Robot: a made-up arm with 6 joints.
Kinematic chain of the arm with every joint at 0, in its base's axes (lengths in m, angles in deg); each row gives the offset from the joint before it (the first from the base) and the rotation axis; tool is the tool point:
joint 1: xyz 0 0 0.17 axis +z
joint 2: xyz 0 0 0 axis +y
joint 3: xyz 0 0 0.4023 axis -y
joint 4: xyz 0 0 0 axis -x
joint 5: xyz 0.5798 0 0 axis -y
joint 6: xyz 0 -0.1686 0 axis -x
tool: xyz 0 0 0
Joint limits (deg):
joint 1: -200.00..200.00
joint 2: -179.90..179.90
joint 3: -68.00..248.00
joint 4: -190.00..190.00
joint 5: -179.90..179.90
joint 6: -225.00..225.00
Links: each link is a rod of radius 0.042 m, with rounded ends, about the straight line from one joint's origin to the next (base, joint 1, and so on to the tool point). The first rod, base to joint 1, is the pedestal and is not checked.
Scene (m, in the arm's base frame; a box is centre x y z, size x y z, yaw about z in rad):
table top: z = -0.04
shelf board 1: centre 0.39 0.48 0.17 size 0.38 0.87 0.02 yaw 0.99
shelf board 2: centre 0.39 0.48 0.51 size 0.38 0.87 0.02 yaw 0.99
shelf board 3: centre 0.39 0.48 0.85 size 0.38 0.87 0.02 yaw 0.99
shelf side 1: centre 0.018 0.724 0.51 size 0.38 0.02 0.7 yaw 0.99
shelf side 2: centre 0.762 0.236 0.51 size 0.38 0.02 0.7 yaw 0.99
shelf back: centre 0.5 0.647 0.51 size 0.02 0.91 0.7 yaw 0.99
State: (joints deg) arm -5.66 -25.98 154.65 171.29 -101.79 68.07
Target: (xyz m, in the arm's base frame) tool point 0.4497 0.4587 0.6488
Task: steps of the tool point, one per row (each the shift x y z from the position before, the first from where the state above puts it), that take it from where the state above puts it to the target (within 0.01 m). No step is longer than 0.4 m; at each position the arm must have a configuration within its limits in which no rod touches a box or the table.
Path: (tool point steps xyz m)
1: 0.2276 0.1537 0.2252
2: 0.2923 0.0036 0.1731
3: 0.2614 -0.1606 0.1025
4: 0.1422 -0.2819 0.0203
5: -0.0217 0.0767 -0.0601
6: 0.0096 0.0656 -0.0848
7: 0.0316 0.0419 -0.1056
8: 0.0401 0.0112 -0.1215
9: 0.0584 0.0932 0.0368
10: 0.0690 0.1063 0.0015
11: 0.0748 0.1086 -0.0383

